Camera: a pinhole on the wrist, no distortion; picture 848 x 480 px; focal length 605.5 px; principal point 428.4 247.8 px. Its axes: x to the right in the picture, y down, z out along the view. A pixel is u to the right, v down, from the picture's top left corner.
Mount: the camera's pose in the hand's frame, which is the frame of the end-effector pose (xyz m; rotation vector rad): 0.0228 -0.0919 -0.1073 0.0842 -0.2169 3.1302
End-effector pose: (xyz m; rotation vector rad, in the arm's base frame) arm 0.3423 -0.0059 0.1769 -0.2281 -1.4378 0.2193
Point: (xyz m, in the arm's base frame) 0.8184 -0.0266 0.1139
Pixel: behind the camera
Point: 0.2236 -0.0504 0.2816
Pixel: 332.3 109.2
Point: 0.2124 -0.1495 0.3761
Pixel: 215.6 389.5
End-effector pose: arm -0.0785 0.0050 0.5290 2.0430 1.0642 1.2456
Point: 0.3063 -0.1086 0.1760
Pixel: 652.2 135.6
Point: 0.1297 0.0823 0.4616
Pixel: 336.8 22.4
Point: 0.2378 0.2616 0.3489
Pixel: 223.5 258.8
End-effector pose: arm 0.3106 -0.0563 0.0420 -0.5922 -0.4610 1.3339
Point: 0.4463 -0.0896 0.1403
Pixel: outside the picture
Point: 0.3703 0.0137 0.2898
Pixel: 350.2 384.7
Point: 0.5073 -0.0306 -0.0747
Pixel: behind the camera
